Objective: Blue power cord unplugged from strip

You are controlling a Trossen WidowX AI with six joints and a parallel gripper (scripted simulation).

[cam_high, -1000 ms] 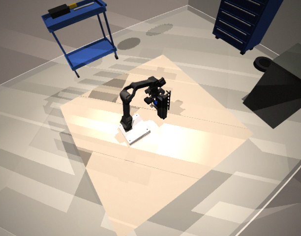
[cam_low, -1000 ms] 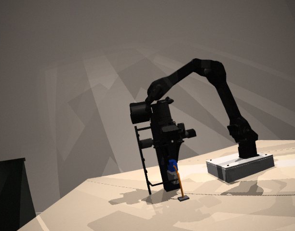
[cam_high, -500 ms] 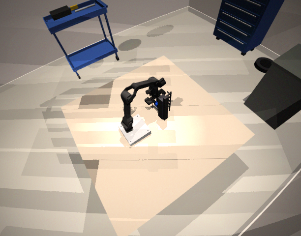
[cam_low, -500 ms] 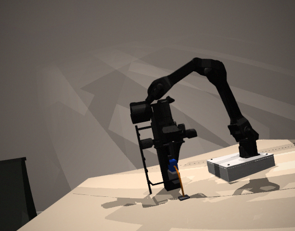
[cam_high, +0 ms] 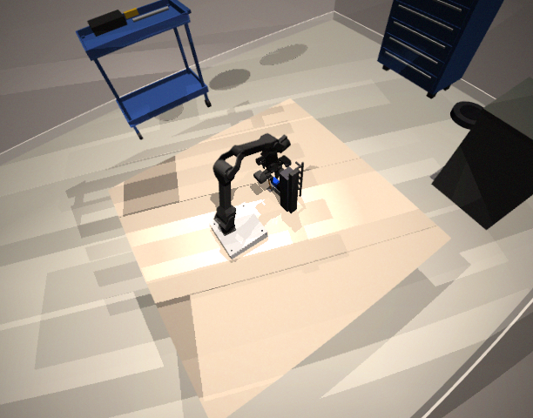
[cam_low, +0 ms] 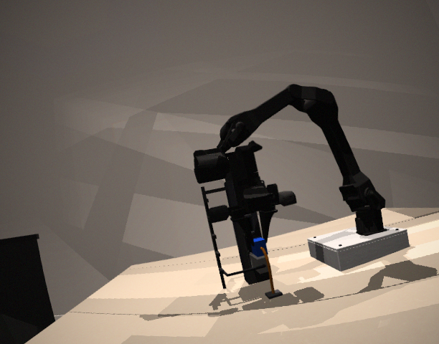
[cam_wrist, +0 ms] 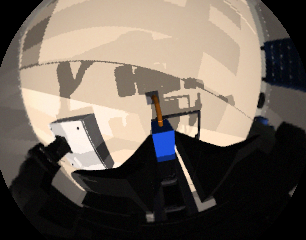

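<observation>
My gripper tip is now 10 mm short of the blue plug and 30 mm to the left of it. Also, from my gripper tip: grey foot 10 mm behind, 30 mm to the left, 110 mm below.
</observation>
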